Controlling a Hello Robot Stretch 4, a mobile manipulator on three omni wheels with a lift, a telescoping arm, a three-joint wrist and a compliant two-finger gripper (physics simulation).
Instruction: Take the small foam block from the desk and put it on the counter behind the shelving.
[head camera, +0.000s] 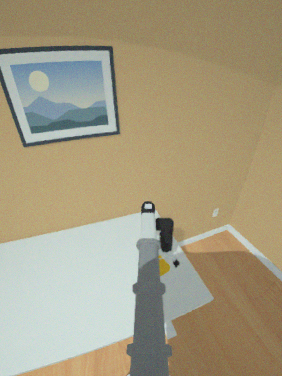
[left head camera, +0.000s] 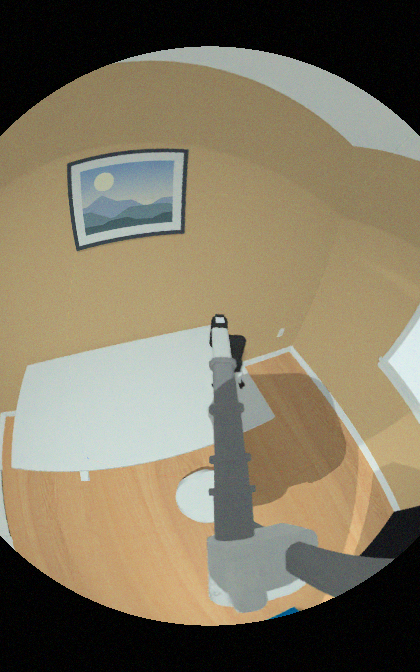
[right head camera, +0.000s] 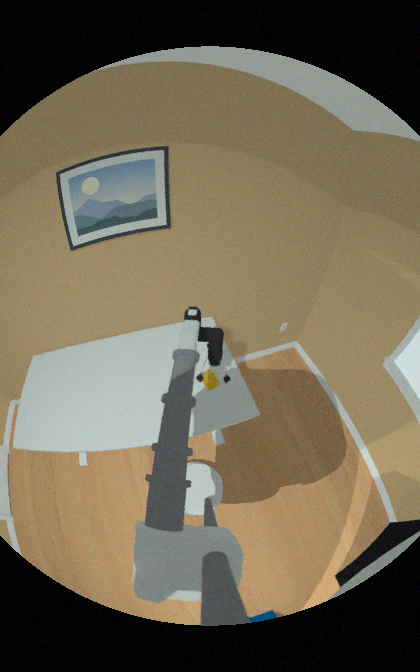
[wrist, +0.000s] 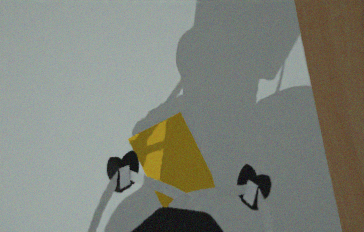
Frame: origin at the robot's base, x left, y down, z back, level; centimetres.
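Seen in the pictures: gripper, between the fingertips: (head camera: 164, 266) (wrist: 187, 171).
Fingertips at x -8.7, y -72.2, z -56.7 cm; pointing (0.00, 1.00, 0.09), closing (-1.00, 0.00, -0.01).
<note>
A point is followed by its place in that frame.
The small foam block, yellow (head camera: 164, 267) @[x -8.8, y -73.8, z -55.1 cm] (right head camera: 210, 380) (wrist: 175, 155) @[x -7.2, y -73.8, z -58.8 cm], lies on the white desk (head camera: 60, 300) @[x 44.7, y -69.3, z -37.5 cm] (left head camera: 110, 400) (right head camera: 100, 400) (wrist: 60, 60) @[x 9.0, y -69.3, z -67.8 cm] near its right end. My gripper (right head camera: 213, 378) (wrist: 187, 171) @[x -8.8, y -72.2, z -56.7 cm] is open above the desk, its fingertips on either side of the block's near part. In the wrist view the left fingertip is close to the block's left edge, and a wider gap shows on the right. Part of the block's near corner is hidden there. The arm hides the block in the left head view. The counter and shelving do not show.
A round white seat (left head camera: 194, 495) (right head camera: 202, 485) stands on the wood floor in front of the desk. A framed picture (head camera: 70, 95) @[x 39.2, y -157.0, z -95.3 cm] (left head camera: 127, 197) (right head camera: 115, 195) hangs on the wall behind. A dark object (left head camera: 395, 532) (right head camera: 372, 552) is at the lower right.
</note>
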